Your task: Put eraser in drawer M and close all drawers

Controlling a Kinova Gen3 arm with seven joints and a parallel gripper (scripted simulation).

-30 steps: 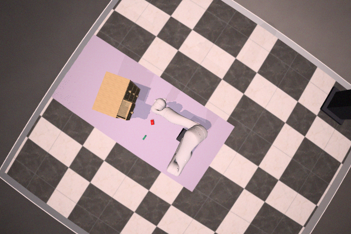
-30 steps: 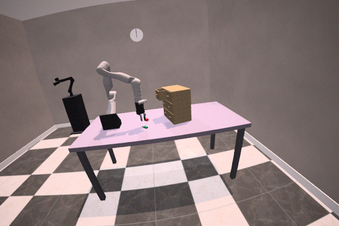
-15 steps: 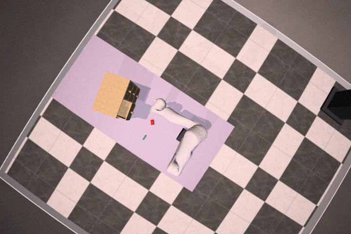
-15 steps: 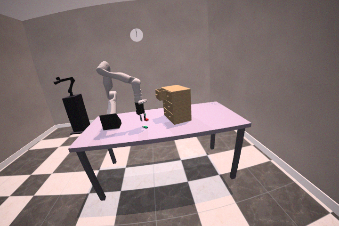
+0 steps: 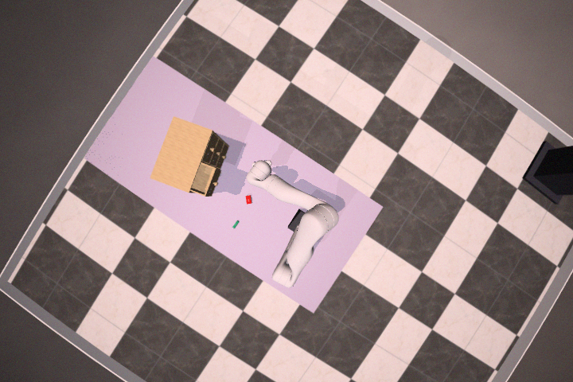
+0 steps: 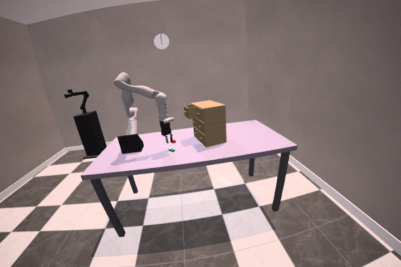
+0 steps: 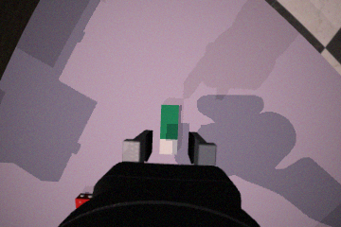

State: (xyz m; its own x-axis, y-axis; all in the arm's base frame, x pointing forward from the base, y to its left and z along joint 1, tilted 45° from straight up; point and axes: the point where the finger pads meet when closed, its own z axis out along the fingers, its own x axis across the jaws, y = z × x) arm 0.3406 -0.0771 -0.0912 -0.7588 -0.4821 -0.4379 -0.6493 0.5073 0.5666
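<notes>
My gripper is now 90 mm above the eraser. Also, from my hand: drawer (240 mm ahead, 190 mm to the left, 150 mm above); small red block (20 mm ahead, 160 mm to the left, 80 mm below); green piece (10 mm behind, 330 mm to the left, 80 mm below).
</notes>
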